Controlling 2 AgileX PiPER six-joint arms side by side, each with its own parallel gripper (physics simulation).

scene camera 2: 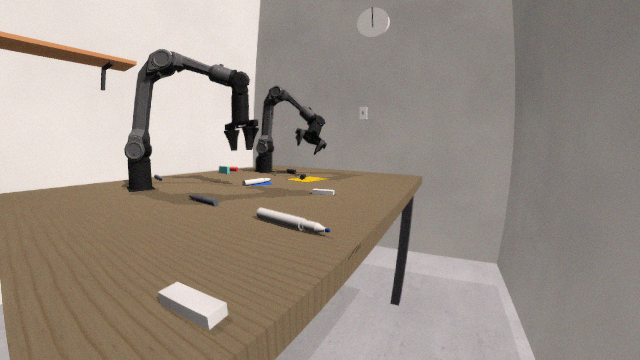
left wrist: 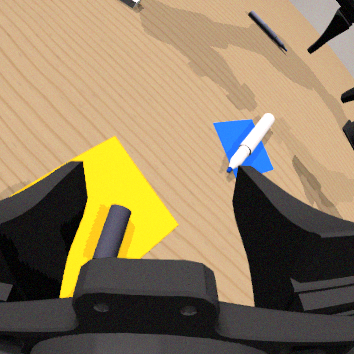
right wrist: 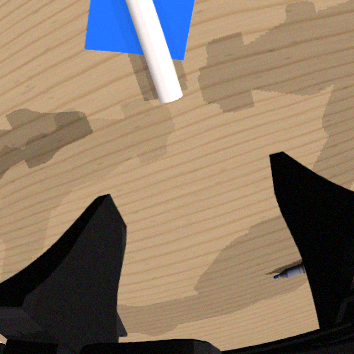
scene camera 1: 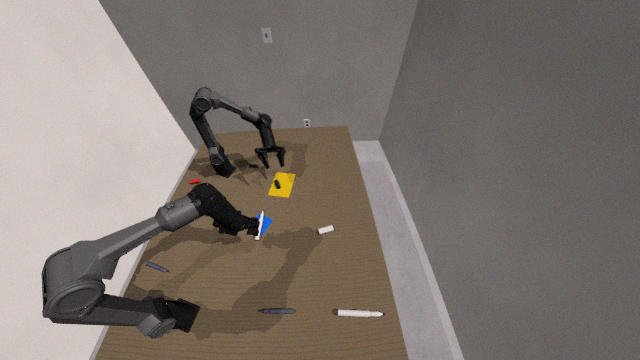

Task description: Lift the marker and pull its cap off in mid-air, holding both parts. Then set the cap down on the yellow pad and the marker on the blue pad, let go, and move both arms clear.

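The dark cap (scene camera 1: pixel 277 184) (scene camera 2: pixel 302 176) (left wrist: pixel 114 227) lies on the yellow pad (scene camera 1: pixel 286 191) (scene camera 2: pixel 316 179) (left wrist: pixel 145 200). The white marker (scene camera 1: pixel 260 226) (scene camera 2: pixel 256 181) (left wrist: pixel 259 133) (right wrist: pixel 157 55), blue nib bare, lies across the blue pad (scene camera 1: pixel 267 225) (scene camera 2: pixel 264 184) (left wrist: pixel 227 132) (right wrist: pixel 105 30), its rear end past the pad's edge. My left gripper (scene camera 1: pixel 274 166) (scene camera 2: pixel 309 148) (left wrist: pixel 159 181) is open and empty, raised above the table near the yellow pad. My right gripper (scene camera 2: pixel 241 149) (right wrist: pixel 192 193) is open and empty, above the table, off the marker's rear end; its fingers are largely hidden in scene camera 1.
Another white marker (scene camera 1: pixel 357 313) (scene camera 2: pixel 290 220), a dark pen (scene camera 1: pixel 276 311) (scene camera 2: pixel 203 200) and a white block (scene camera 1: pixel 325 229) (scene camera 2: pixel 323 192) lie on the table. A second white block (scene camera 2: pixel 192 305) lies at the near edge in scene camera 2. A red piece (scene camera 1: pixel 194 181) and a teal block (scene camera 2: pixel 224 170) lie farther back.
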